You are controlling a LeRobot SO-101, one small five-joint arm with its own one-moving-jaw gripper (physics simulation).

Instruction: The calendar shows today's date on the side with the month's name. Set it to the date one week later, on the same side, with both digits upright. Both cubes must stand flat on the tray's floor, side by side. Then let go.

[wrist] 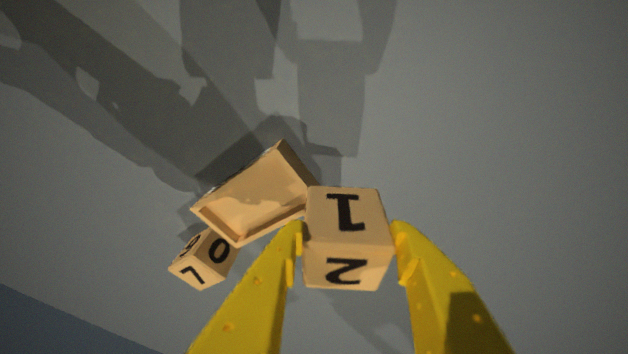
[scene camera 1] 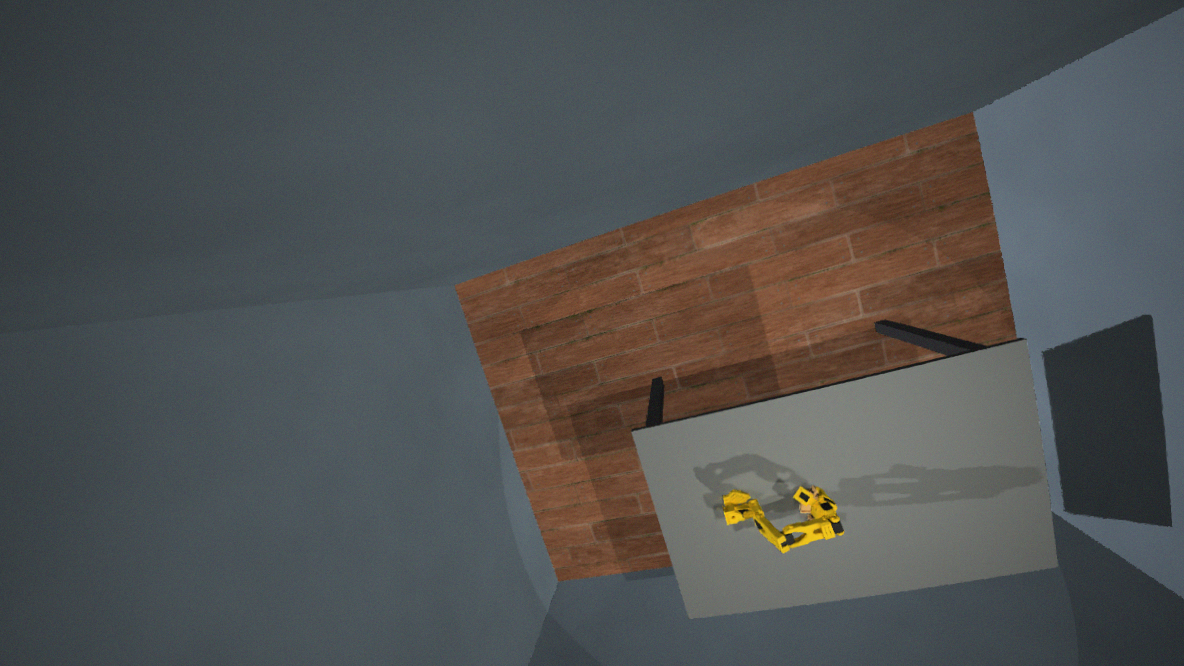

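In the wrist view my gripper [wrist: 348,234] is shut on a wooden cube [wrist: 347,240], its jaws on the left and right sides. The cube's 1 and 2 faces show, both digits upside down in this view. It looks nearer the camera than the tray and overlaps the tray's right corner in the picture. The wooden tray [wrist: 297,161] is turned diagonally; its floor shows bare. Dark marks on its upper-left side are unreadable. The second cube [wrist: 206,261] is outside the tray, at its lower left, showing 0, 7 and a partly hidden digit. Scene camera details are too small to read.
The yellow arm [scene camera 1: 808,535] stands over the grey table [scene camera 1: 935,430]. In the wrist view the arm's shadows fall on the table [wrist: 500,125] above and around the tray. A table edge shows at the lower left, beyond the second cube.
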